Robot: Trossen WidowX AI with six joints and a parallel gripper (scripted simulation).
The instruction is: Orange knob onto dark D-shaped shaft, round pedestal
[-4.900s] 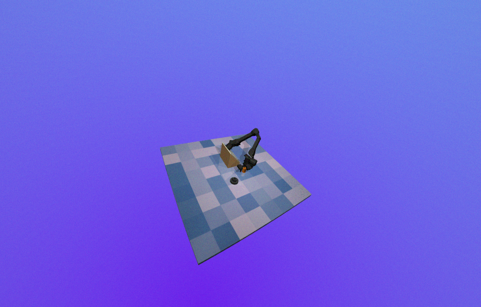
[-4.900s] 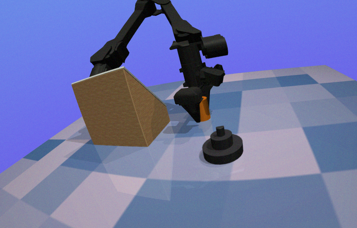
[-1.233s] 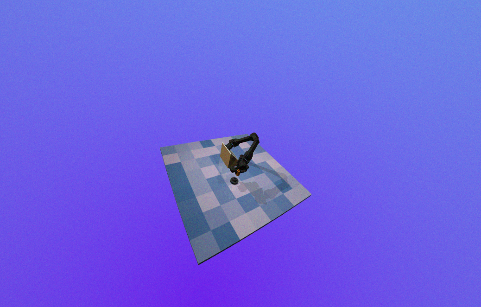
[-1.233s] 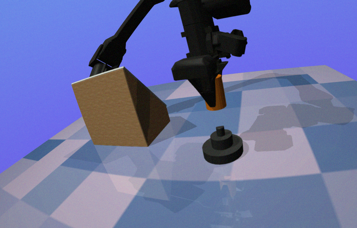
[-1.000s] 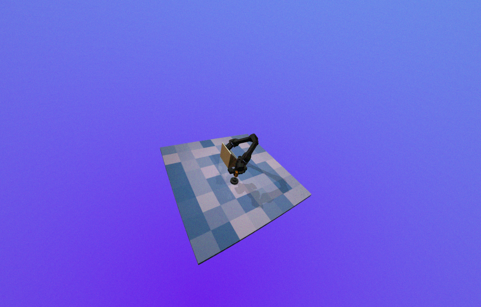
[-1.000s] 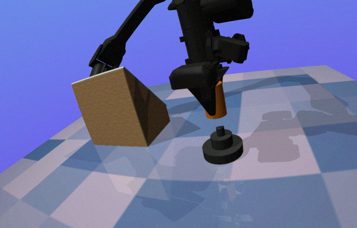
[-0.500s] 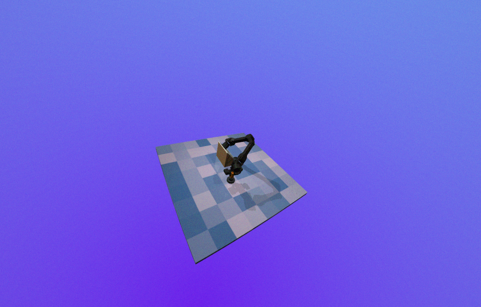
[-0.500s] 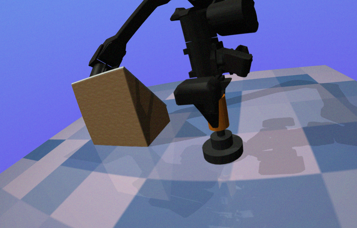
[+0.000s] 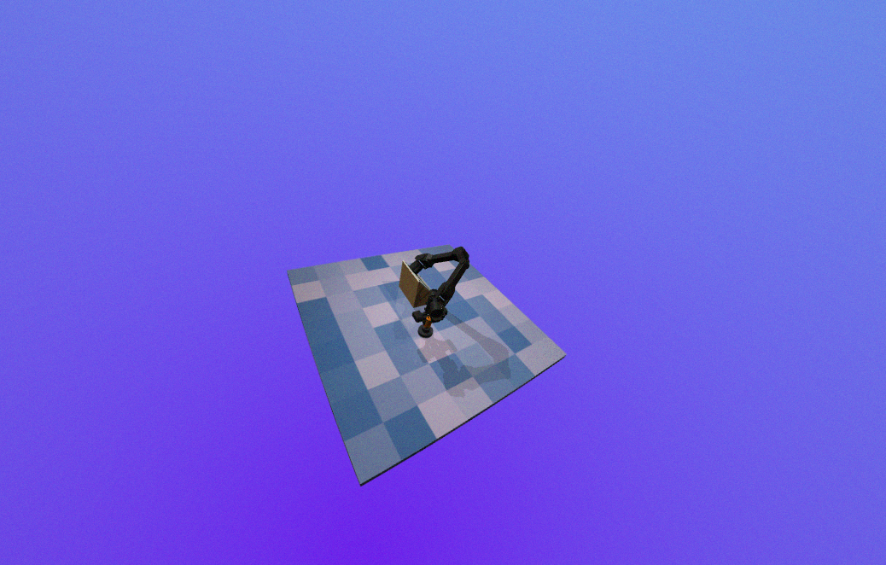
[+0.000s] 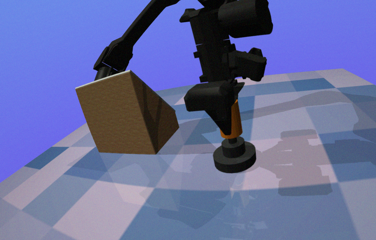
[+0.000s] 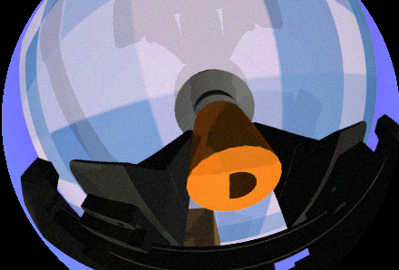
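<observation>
Right now the orange knob is 20 mm above my gripper tip. Round my gripper tip: dark round pedestal 40 mm below.
</observation>
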